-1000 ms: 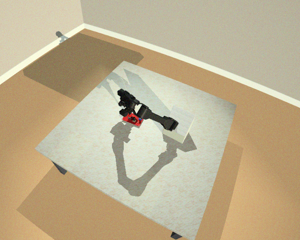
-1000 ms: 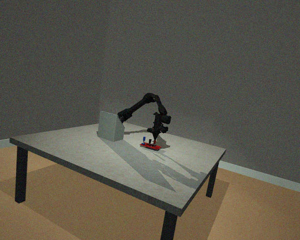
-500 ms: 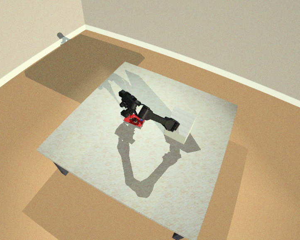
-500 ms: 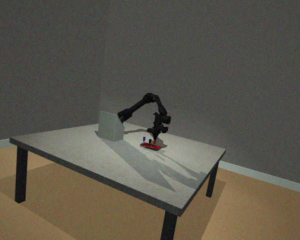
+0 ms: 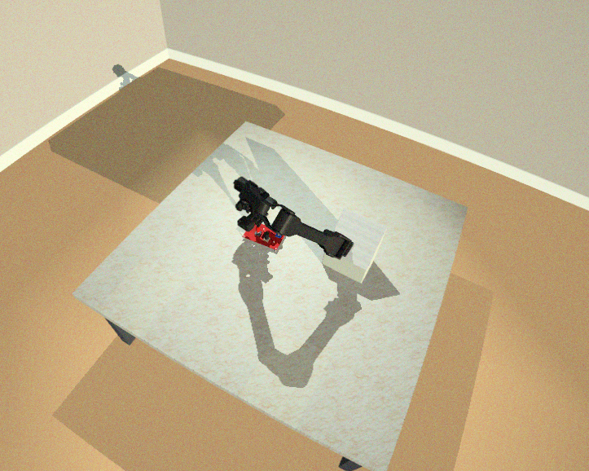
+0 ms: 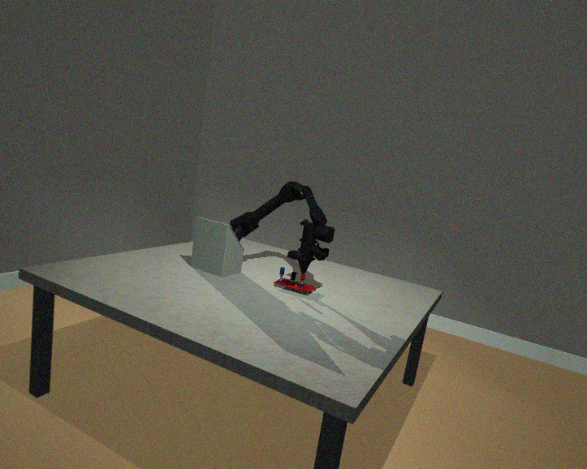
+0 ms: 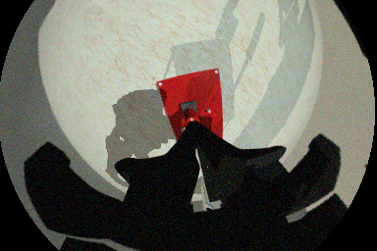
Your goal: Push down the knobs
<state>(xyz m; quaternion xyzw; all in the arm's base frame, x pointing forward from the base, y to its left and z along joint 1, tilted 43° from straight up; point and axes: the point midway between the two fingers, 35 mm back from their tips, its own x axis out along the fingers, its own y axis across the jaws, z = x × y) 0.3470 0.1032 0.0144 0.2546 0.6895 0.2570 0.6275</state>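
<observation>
Now: the red knob 1 cm below my gripper tip.
</observation>
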